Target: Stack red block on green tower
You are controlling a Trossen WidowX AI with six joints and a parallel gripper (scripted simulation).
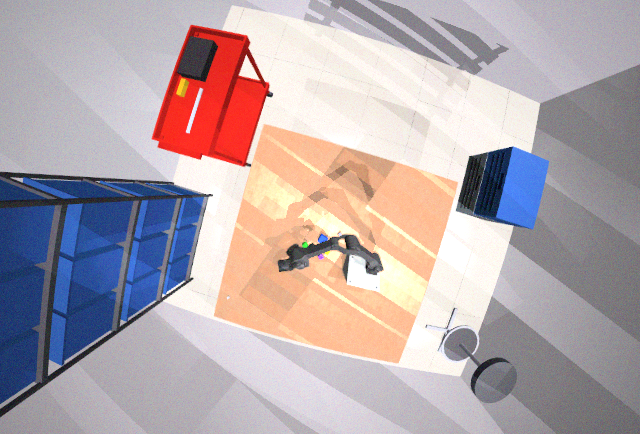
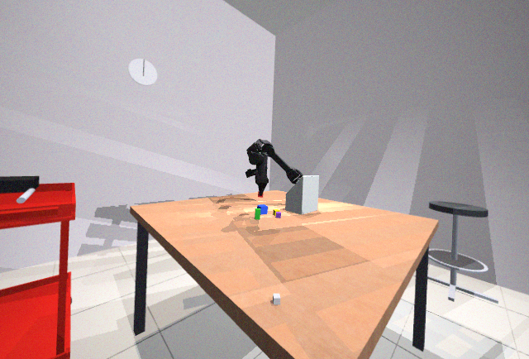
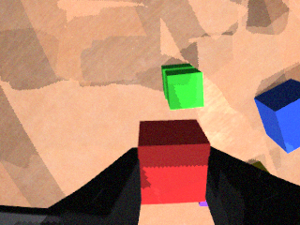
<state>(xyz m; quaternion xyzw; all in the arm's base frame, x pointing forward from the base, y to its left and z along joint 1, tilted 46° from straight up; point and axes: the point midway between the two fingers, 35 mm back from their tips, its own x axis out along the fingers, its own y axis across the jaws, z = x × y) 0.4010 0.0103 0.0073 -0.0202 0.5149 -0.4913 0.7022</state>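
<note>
Right now the blue block is 10 cm behind my gripper tip, 8 cm to the right of it and 11 cm below it. The rest, counted from my gripper tip: red block right at my gripper tip; then yellow block 14 cm behind, 1 cm to the right, 11 cm below; then purple block 12 cm behind, 3 cm to the left, 11 cm below.
</note>
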